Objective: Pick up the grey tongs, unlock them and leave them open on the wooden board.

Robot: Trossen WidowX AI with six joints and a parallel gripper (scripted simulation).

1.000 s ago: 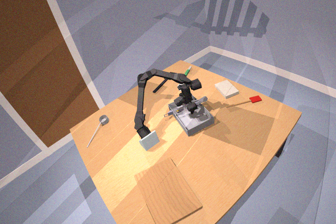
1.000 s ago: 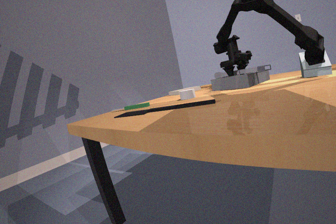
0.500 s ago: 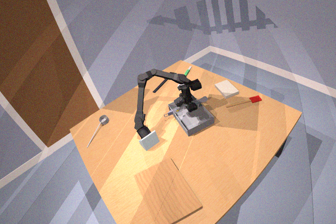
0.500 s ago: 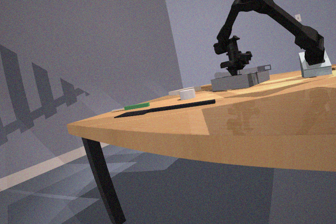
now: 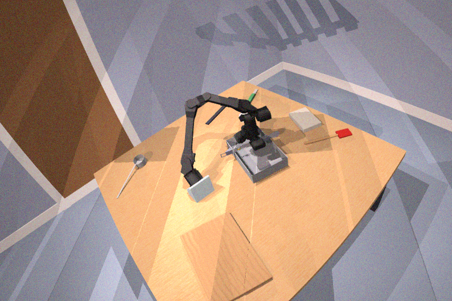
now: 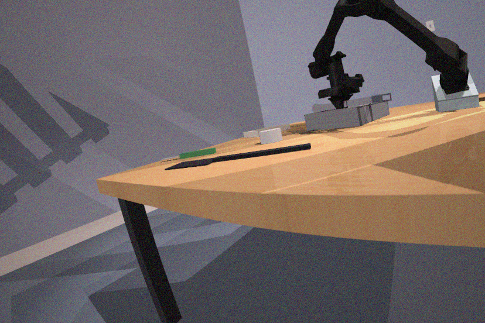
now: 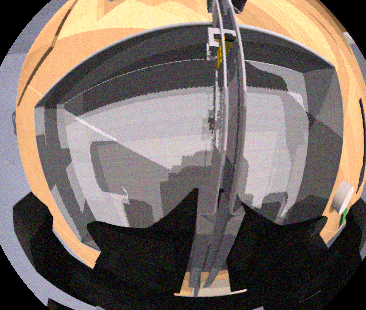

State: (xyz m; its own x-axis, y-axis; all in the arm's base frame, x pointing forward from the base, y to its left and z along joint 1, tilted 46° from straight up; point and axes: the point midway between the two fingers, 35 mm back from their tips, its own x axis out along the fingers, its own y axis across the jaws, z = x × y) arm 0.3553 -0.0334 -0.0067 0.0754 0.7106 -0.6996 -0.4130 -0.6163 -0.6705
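Now: gripper tip 20 mm to the left of the grey roasting tin and 20 mm past it. Round my gripper tip: white block (360 mm ahead, 60 mm to the right, 20 mm below); then white round cup (260 mm to the left, 180 mm ahead, 10 mm below); then red spatula (330 mm ahead, 270 mm to the right, 20 mm below).
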